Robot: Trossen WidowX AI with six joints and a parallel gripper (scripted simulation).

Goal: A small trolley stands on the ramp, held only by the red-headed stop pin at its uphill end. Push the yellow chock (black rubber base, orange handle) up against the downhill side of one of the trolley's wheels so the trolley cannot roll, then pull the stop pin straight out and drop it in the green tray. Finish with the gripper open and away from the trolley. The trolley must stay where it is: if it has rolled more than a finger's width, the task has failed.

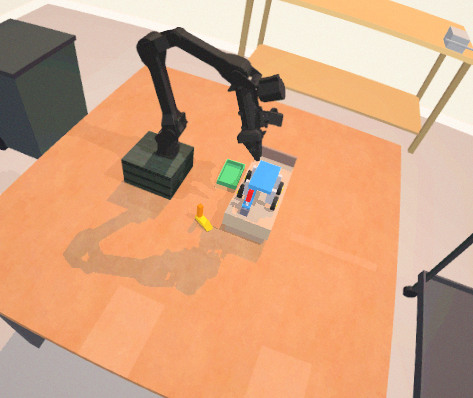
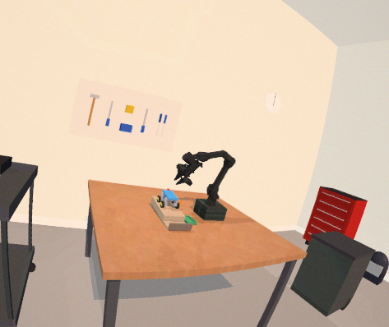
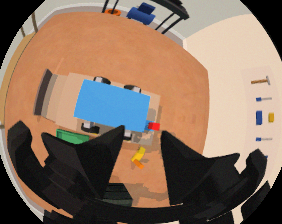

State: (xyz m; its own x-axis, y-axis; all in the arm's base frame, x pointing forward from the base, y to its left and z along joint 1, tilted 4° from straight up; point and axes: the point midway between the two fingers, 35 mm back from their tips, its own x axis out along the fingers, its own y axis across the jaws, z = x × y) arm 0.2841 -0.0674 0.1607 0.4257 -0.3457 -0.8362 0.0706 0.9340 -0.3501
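Now: gripper tip 210 mm above the yellow chock, 120 mm past it and 100 mm to the left of it. Round my gripper tip: blue trolley (120 mm below, 30 mm ahead, 20 mm to the left); then red-headed stop pin (110 mm below, 70 mm to the right); then beige ramp (190 mm below, 30 mm ahead, 20 mm to the left).
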